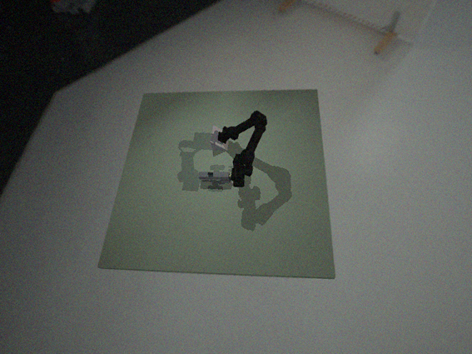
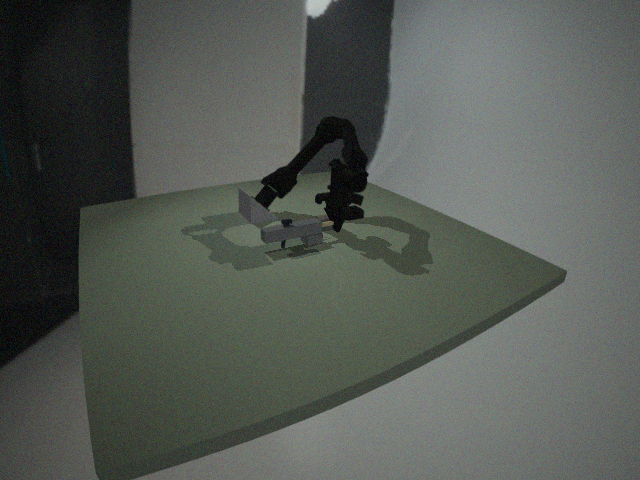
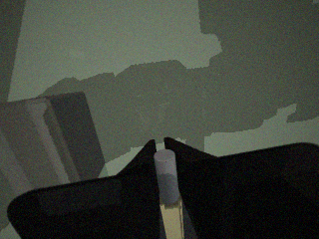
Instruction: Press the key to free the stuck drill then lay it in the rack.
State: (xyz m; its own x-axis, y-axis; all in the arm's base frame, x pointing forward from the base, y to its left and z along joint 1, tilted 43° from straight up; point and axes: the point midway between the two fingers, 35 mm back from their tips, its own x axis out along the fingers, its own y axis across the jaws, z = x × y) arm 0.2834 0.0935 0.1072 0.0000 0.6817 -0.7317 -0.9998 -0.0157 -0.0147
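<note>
Right now the drill is 50 mm to the right of my gripper tip and 30 mm above it. Round my gripper tip: rack (70 mm behind, 10 mm to the left); then grey block (150 mm to the right, 20 mm above); then dark key (180 mm to the right, 30 mm above, 10 mm ahead).
</note>
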